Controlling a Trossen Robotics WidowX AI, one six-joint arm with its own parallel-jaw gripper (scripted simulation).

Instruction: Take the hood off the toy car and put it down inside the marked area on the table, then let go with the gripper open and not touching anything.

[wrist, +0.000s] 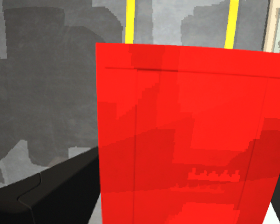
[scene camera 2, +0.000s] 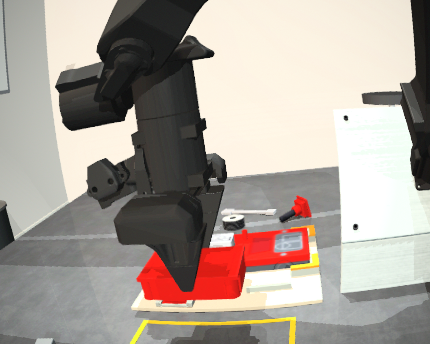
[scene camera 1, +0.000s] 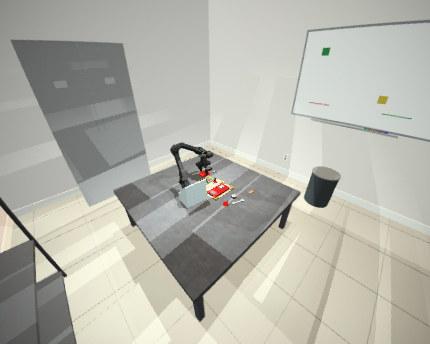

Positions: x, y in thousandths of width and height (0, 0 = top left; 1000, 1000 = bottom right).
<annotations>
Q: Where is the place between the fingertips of the gripper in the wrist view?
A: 662, 725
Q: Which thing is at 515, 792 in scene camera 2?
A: A hood.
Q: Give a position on a hood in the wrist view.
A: At 645, 569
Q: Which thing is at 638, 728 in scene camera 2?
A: A red toy car.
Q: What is the gripper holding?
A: A hood.
</annotations>
